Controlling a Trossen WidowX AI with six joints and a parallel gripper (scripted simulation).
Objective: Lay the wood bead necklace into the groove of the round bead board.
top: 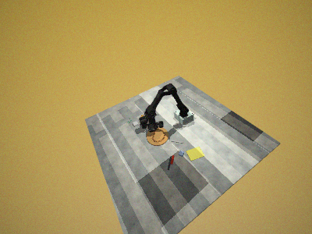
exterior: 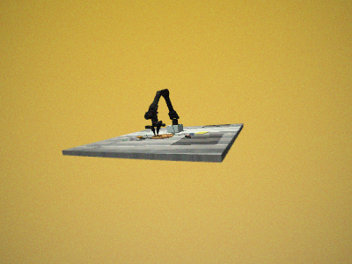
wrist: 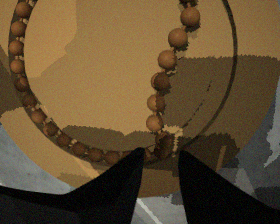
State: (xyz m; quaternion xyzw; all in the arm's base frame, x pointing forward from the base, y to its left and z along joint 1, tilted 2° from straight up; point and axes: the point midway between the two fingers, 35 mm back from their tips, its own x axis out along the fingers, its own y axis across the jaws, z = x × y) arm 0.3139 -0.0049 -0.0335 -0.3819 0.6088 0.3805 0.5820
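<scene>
My gripper tip is now 60 mm to the right of the round bead board, 10 mm past it and 10 mm above it. Also, from my gripper tip: thin grey stick: 190 mm to the left, 130 mm behind, 20 mm below; then small blue block: 310 mm to the left, 110 mm behind, 10 mm below; then grey piece: 160 mm to the right, 130 mm ahead, 10 mm below.
</scene>
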